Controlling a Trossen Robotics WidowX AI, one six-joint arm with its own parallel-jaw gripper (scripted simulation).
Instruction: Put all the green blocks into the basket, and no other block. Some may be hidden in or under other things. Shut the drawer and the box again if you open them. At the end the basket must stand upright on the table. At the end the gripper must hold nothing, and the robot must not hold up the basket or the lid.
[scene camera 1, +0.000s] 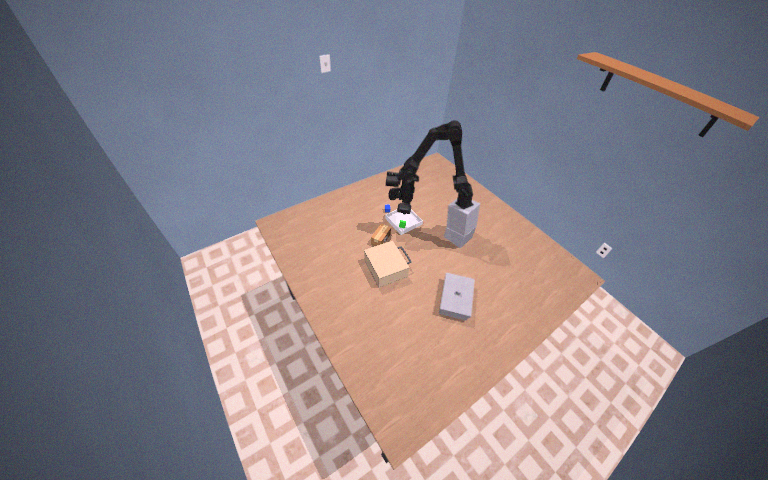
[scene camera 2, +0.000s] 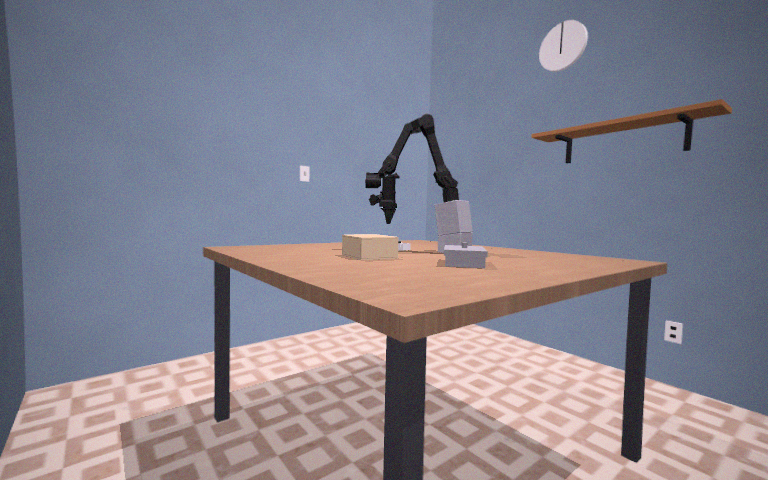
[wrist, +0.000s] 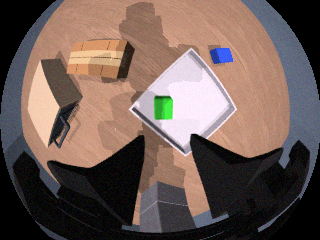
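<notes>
A grey lidded box (scene camera 1: 459, 303) is visible, as is my gripper (wrist: 167, 139).
</notes>
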